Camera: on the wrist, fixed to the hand. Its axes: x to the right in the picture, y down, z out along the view.
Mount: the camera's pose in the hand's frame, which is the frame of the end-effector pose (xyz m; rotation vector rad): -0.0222 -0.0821 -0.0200 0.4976 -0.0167 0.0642
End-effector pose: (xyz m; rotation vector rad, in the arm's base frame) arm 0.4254 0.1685 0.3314 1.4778 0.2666 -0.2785
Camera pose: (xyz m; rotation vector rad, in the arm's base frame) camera 0.3762 0.1829 0.2606 1.9702 0.1395 -0.3196
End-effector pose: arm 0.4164 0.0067 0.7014 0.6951 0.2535 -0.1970
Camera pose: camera 0.3705 -0.0398 0.6435 1.1928 0.1655 -0.2064
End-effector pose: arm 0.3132 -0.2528 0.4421 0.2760 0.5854 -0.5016
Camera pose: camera 0.2451 -0.3062 0.4303 0.7600 0.4269 -0.5828
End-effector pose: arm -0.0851 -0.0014 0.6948 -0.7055 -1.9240 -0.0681
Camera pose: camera -0.1035 -0.0860 0.7065 -0.4293 -1.8288 0.4435
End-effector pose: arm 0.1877 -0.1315 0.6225 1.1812 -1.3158 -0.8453
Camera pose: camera 0.2177 -0.1270 0.5406 1.5050 -1.6238 -0.4909
